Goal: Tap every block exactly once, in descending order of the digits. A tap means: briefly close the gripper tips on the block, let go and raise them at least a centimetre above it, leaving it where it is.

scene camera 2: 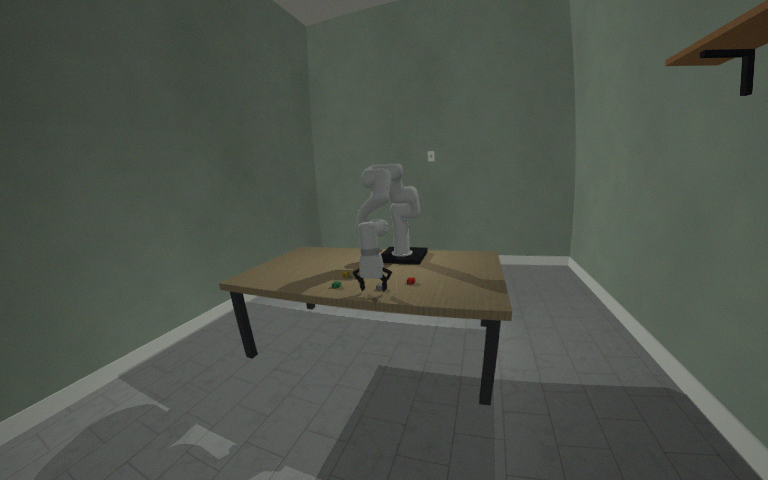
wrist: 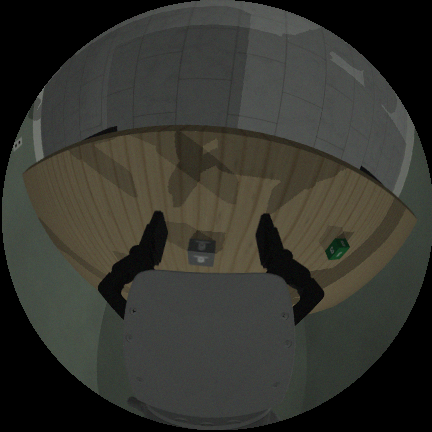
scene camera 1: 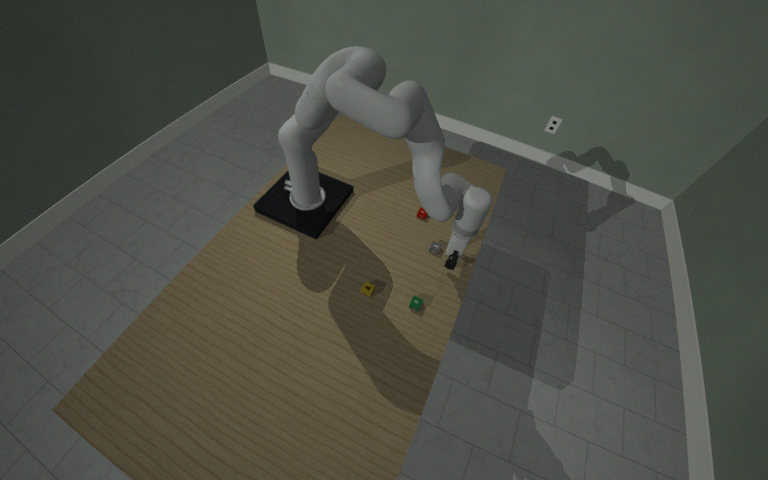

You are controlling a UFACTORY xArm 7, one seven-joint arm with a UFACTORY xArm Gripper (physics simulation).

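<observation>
My gripper [scene camera 1: 451,263] [scene camera 2: 373,289] [wrist: 211,222] is open and empty, above the table near its edge. A grey block [scene camera 1: 434,247] [scene camera 2: 380,287] [wrist: 202,252] lies on the table close to it; in the wrist view it shows between the two fingers, nearer the palm than the tips. A green block [scene camera 1: 416,303] [scene camera 2: 336,284] [wrist: 338,249] lies outside the fingers, to the right in the wrist view. A yellow block [scene camera 1: 368,289] [scene camera 2: 346,275] and a red block [scene camera 1: 422,213] [scene camera 2: 410,280] lie apart from the others. The digits are too small or dim to read surely.
The wooden table [scene camera 1: 226,339] [scene camera 2: 453,288] [wrist: 100,200] carries the arm's black base plate [scene camera 1: 277,209] [scene camera 2: 419,255]. Shadows of the arm cross the table. The table edge runs close beside the gripper. A wall shelf [scene camera 2: 713,48] shows at the upper right in scene camera 2.
</observation>
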